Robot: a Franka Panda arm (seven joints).
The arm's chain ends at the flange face. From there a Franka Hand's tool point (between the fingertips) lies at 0.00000 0.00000 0.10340 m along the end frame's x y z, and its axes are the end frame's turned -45 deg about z.
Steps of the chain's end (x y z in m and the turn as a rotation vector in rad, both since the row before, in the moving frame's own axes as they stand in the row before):
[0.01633, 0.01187, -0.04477, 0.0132, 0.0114, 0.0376]
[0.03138, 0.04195, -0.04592, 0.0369, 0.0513, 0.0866]
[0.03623, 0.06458, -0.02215, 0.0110, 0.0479, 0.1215]
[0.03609, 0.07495, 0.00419, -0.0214, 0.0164, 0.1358]
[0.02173, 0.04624, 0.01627, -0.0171, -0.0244, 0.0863]
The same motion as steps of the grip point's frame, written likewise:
[0.00495, 0.01984, -0.04479, 0.0013, 0.0174, 0.0376]
[-0.00108, 0.05318, -0.04613, -0.0102, 0.0624, 0.0866]
[-0.01592, 0.07423, -0.02227, -0.0261, 0.0416, 0.1215]
[-0.02803, 0.08125, 0.00415, -0.0267, -0.0035, 0.1358]
[-0.02034, 0.04740, 0.01622, 0.0052, -0.0293, 0.0863]

